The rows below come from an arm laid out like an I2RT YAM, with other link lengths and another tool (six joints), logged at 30 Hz.
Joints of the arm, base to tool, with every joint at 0 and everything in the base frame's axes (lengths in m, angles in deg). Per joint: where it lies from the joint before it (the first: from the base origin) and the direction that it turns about. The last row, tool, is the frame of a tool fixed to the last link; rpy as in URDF.
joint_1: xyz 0 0 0.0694 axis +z
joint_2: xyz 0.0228 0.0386 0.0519 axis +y
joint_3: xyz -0.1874 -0.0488 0 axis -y
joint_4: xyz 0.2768 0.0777 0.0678 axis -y
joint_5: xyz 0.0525 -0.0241 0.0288 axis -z
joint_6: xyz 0.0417 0 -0.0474 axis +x
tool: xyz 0.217 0.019 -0.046 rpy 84.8 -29.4 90
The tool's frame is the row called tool.
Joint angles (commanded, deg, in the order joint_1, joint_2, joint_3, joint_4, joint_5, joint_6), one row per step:
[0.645 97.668 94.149 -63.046 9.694 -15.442]
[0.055 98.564 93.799 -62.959 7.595 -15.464]
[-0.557 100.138 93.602 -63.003 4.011 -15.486]
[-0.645 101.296 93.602 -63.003 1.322 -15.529]
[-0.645 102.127 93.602 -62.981 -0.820 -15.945]
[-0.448 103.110 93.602 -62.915 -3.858 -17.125]
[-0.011 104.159 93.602 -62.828 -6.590 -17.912]
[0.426 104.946 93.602 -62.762 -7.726 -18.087]
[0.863 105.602 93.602 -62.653 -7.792 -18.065]
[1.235 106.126 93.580 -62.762 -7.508 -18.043]
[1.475 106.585 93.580 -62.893 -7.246 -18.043]
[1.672 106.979 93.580 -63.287 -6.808 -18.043]
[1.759 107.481 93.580 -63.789 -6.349 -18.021]
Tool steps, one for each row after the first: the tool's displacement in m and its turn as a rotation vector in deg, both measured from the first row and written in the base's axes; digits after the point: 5 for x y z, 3 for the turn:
[-0.00182 0.00538 -0.00879 1.919 1.174 0.245]
[-0.00468 0.01740 -0.02110 5.253 2.981 0.964]
[-0.00640 0.02893 -0.02864 7.766 4.133 1.844]
[-0.00779 0.03826 -0.03366 9.640 4.965 2.946]
[-0.00973 0.05226 -0.03902 12.095 5.936 5.240]
[-0.01228 0.06673 -0.04428 14.418 6.919 7.256]
[-0.01440 0.07452 -0.04844 15.447 7.671 8.150]
[-0.01590 0.07767 -0.05238 15.523 8.273 8.511]
[-0.01829 0.07880 -0.05590 15.275 8.978 8.678]
[-0.02036 0.07913 -0.05888 15.041 9.601 8.753]
[-0.02364 0.07835 -0.06157 14.651 10.415 8.706]
[-0.02763 0.07675 -0.06485 14.262 11.430 8.501]

